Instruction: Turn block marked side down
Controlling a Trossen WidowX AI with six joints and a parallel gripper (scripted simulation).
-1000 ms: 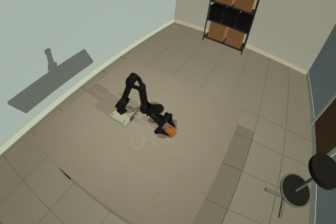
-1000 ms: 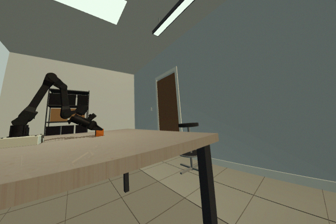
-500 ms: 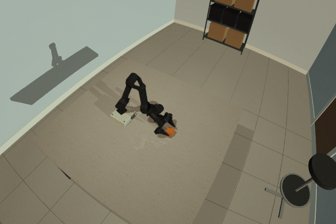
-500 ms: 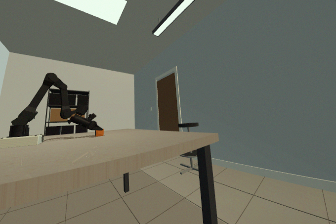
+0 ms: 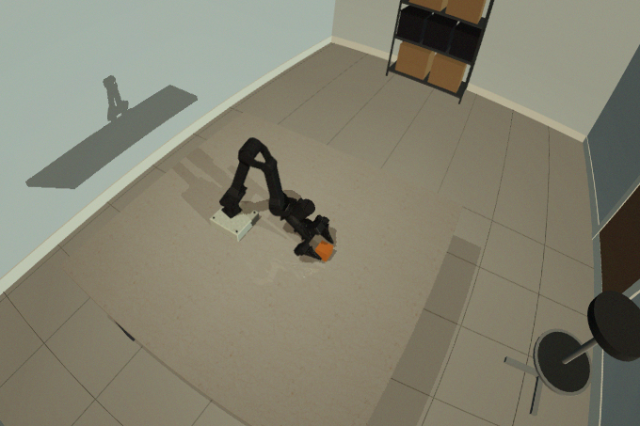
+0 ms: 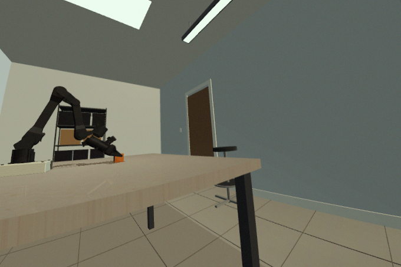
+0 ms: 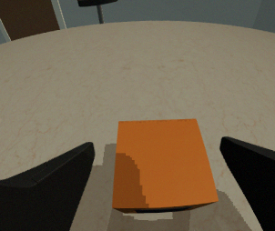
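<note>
My gripper tip is now 30 mm past the orange block and 10 mm above it.
</note>
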